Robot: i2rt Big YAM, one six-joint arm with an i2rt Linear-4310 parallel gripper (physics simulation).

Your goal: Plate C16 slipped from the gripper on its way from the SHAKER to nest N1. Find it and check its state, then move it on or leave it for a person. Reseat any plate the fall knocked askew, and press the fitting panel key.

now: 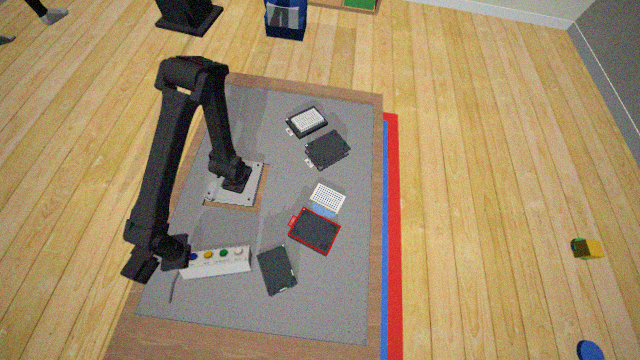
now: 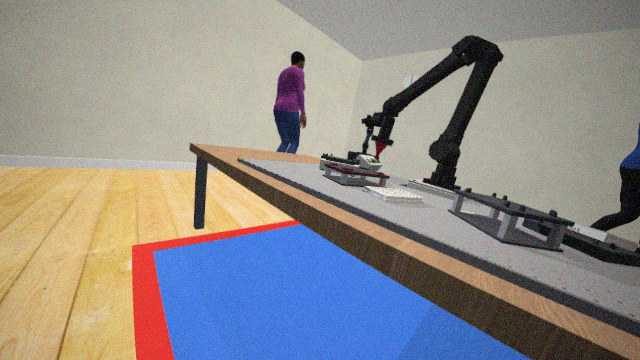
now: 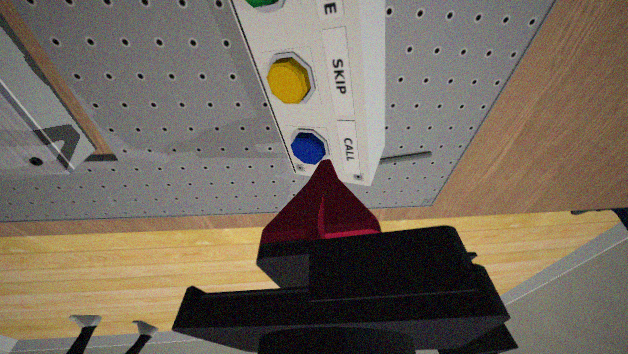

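Pixels of known places: gripper, fingertip midpoint: (image 1: pixel 188 259) (image 2: pixel 376 157) (image 3: pixel 327 166); arm's base at its link origin: (image 1: pixel 237 178) (image 2: pixel 440 186).
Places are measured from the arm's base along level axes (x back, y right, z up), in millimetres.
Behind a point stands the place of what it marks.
My gripper (image 3: pixel 327 166) @[x 13, y 341, z 58 mm] (image 2: pixel 378 158) @[x 13, y 341, z 58 mm] is shut and empty, its red fingertips pointing down by the blue CALL key (image 3: pixel 308 147) @[x 7, y 327, z 46 mm] (image 1: pixel 193 256) @[x 8, y 328, z 46 mm] of the white panel (image 1: pixel 215 270) @[x -76, y 349, z 36 mm] (image 3: pixel 372 75) @[x -46, y 357, z 44 mm]; contact cannot be told. The yellow SKIP key (image 3: pixel 289 81) @[x -36, y 309, z 46 mm] (image 1: pixel 208 254) @[x -36, y 308, z 46 mm] and green key (image 1: pixel 223 252) @[x -81, y 289, z 45 mm] are farther along. A white well plate (image 1: pixel 327 197) @[x -374, y -29, z -13 mm] (image 2: pixel 394 194) @[x -398, y -45, z -12 mm] lies on the mat beside the red-edged stand (image 1: pixel 315 231) @[x -363, y 127, z 15 mm] (image 2: pixel 355 171) @[x -405, y 84, z 15 mm], with a blue patch (image 1: pixel 324 210) @[x -376, y 25, z -24 mm] between. Another white plate (image 1: pixel 307 120) @[x -194, y -358, z 18 mm] sits in a black holder. Plate labels are unreadable.
A raised dark stand (image 1: pixel 327 149) @[x -320, y -226, z 29 mm] (image 2: pixel 515 206) @[x -338, y -259, z 29 mm] is beside the black holder. A dark flat unit (image 1: pixel 276 270) @[x -270, y 295, z 30 mm] stands right of the panel. A grey cable (image 1: pixel 172 290) @[x 53, y 448, z -19 mm] (image 3: pixel 406 157) @[x 51, y 456, z -19 mm] leaves the panel. A person in purple (image 2: pixel 289 90) stands behind the table; another shows partly at the right edge.
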